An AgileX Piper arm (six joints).
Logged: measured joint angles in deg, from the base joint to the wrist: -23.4 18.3 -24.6 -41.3 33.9 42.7; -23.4 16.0 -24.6 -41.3 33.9 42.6; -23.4 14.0 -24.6 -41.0 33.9 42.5; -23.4 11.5 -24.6 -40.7 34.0 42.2; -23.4 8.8 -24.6 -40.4 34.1 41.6; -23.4 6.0 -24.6 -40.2 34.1 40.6; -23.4 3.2 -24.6 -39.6 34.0 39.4; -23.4 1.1 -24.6 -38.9 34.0 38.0; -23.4 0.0 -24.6 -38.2 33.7 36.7; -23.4 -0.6 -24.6 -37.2 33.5 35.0; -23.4 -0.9 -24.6 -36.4 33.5 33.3; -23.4 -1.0 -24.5 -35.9 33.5 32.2; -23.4 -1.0 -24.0 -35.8 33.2 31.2; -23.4 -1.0 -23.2 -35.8 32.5 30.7; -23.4 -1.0 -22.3 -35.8 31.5 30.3
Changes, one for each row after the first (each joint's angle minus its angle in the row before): 0.0 -2.3 0.0 0.0 0.0 -0.1; 0.0 -2.0 0.0 0.3 0.0 -0.1; 0.0 -2.5 0.0 0.3 0.1 -0.3; 0.0 -2.7 0.0 0.3 0.1 -0.6; 0.0 -2.8 0.0 0.2 0.0 -1.0; 0.0 -2.8 0.0 0.6 -0.1 -1.2; 0.0 -2.1 0.0 0.7 0.0 -1.4; 0.0 -1.1 0.0 0.7 -0.3 -1.3; 0.0 -0.6 0.0 1.0 -0.2 -1.7; 0.0 -0.3 0.0 0.8 0.0 -1.7; 0.0 -0.1 0.1 0.5 0.0 -1.1; 0.0 0.0 0.5 0.1 -0.3 -1.0; 0.0 0.0 0.8 0.0 -0.7 -0.5; 0.0 0.0 0.9 0.0 -1.0 -0.4
